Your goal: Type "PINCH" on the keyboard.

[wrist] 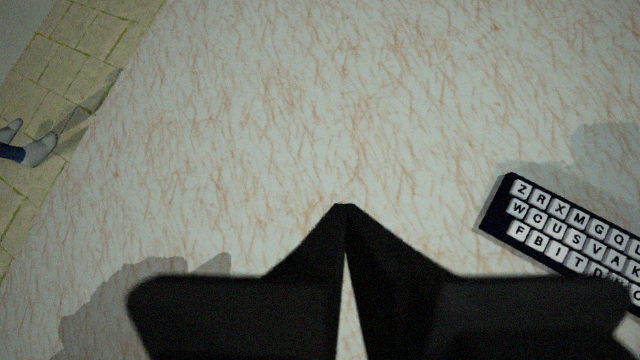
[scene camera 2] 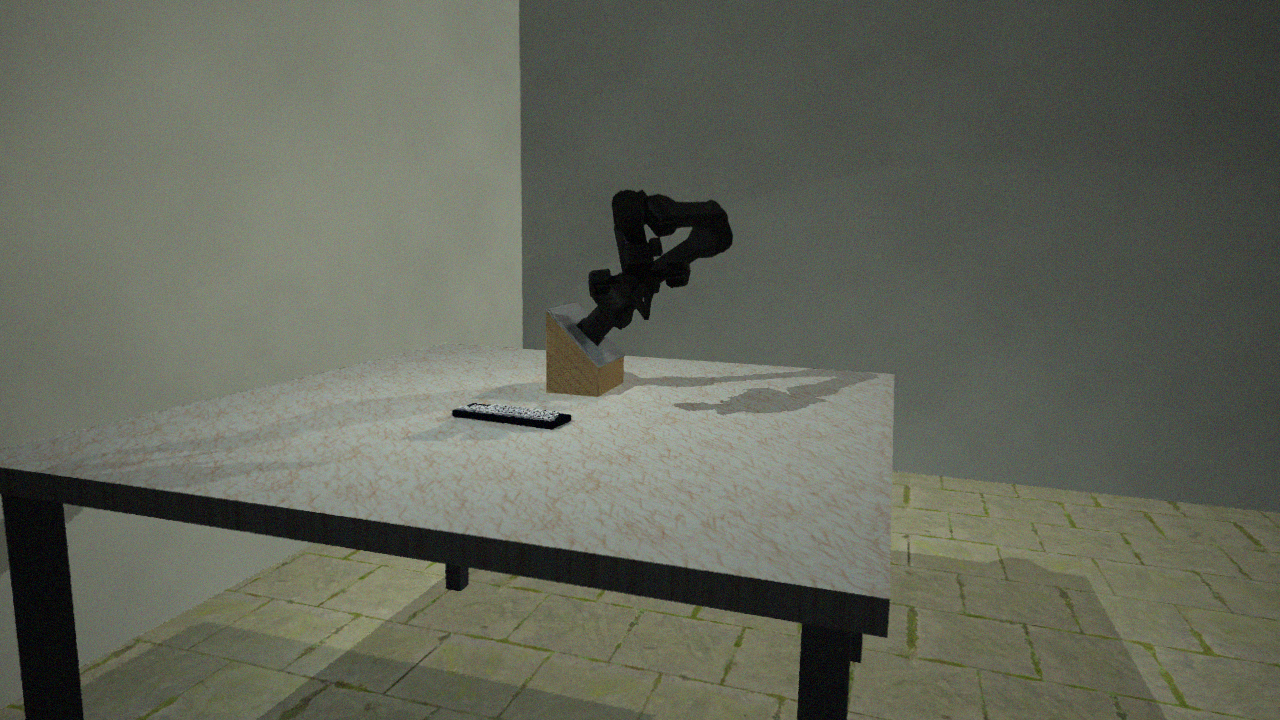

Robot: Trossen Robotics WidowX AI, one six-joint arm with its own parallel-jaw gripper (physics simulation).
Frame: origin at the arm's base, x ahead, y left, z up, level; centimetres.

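Seen in the pictures: gripper, fingertip midpoint: [wrist: 343,213] [scene camera 2: 647,318]; arm's base at its link origin: [scene camera 2: 590,332].
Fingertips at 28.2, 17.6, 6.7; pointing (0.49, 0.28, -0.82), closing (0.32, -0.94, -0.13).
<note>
Pixels of each thing's top centre, then the offset from my fingertips to it, as dx, dy, dz. Level surfaces: height alone.
- keyboard at its top centre: [wrist: 601,252] [scene camera 2: 511,409] +4.9, -24.3, -17.3
- C key at its top centre: [wrist: 537,218] +6.3, -17.9, -17.3
- I key at its top centre: [wrist: 558,251] +3.7, -20.4, -17.3
- speckled table at its surface level: dz -19.1
The keyboard [scene camera 2: 512,415] [wrist: 496,214] is black with white letter keys and lies flat on the table. In the wrist view it is at the right, cut off by the frame's edge and partly covered by the right finger. The C key [wrist: 537,218] is in its second row and the I key [wrist: 559,252] in its third row; I cannot make out P, N or H. My gripper [scene camera 2: 645,314] [wrist: 343,213] is shut and empty, its tips together. It hangs above the table, to the left of the keyboard in the wrist view, and touches no key.
The arm's wooden base block [scene camera 2: 572,360] stands behind the keyboard on the speckled table [scene camera 2: 626,483] [wrist: 300,100]. The table's edge and tiled floor [wrist: 75,50] show at the left of the wrist view, with a person's feet [wrist: 40,150] beyond the edge. Arm shadows fall on the table.
</note>
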